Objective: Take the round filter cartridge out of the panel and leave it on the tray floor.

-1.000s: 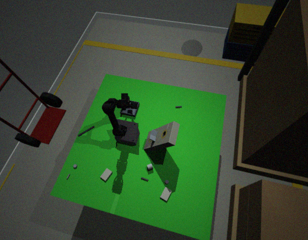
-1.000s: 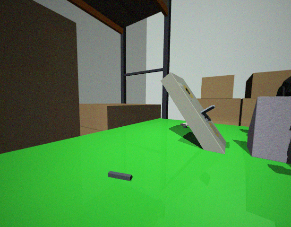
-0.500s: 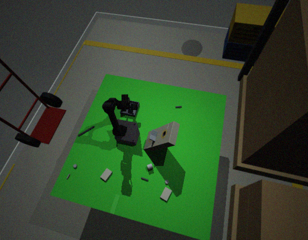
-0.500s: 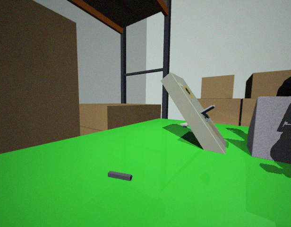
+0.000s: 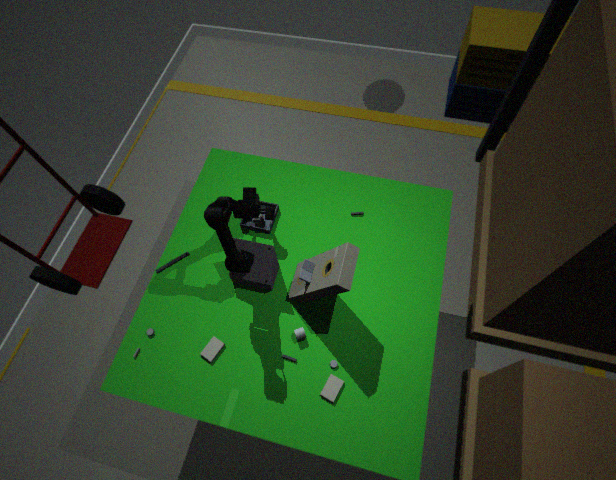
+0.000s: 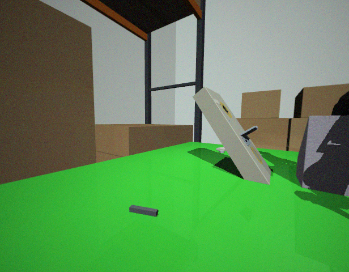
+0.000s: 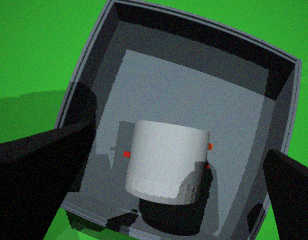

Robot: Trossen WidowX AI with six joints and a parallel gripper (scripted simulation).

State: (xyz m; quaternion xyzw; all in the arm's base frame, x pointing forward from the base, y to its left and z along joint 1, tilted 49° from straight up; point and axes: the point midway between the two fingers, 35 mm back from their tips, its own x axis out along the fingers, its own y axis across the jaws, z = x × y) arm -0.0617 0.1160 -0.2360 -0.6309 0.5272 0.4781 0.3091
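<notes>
Now: the white round filter cartridge 2 cm to the right of my gripper tip and 3 cm below it. Also, from my gripper tip: square tray 1 cm to the left, 5 cm below; grey service panel 40 cm ahead, 24 cm to the right, 10 cm above; grey ledge 35 cm ahead, 24 cm to the right, 8 cm above.
</notes>
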